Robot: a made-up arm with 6 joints. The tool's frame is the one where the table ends.
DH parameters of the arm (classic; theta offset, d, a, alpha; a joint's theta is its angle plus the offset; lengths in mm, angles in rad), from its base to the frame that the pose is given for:
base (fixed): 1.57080 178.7 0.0 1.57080
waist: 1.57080 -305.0 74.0 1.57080
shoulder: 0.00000 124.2 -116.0 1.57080
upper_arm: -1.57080 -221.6 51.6 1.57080
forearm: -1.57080 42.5 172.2 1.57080
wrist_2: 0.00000 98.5 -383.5 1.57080
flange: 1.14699 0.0 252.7 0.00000
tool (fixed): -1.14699 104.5 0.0 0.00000
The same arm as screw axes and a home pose.
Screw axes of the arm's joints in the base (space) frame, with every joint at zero. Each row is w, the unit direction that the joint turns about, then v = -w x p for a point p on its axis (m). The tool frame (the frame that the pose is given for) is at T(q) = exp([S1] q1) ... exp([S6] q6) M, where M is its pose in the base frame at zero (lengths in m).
S1: w 1 0 0 v 0 0.1787 0
S2: w 0 1 0 v -0.2527 0 -0.305
S3: w -1 0 0 v 0 -0.1367 0.1242
S4: w 0 0 -1 v -0.0726 -0.0834 0
S5: w 0 1 0 v -0.0942 0 0.0888
S6: w 0 0 1 v 0.1711 0.2947 0
M: xyz -0.1908 0.4014 0.1987 (m) quaternion w x y z 1 0.000007 0 0.000007

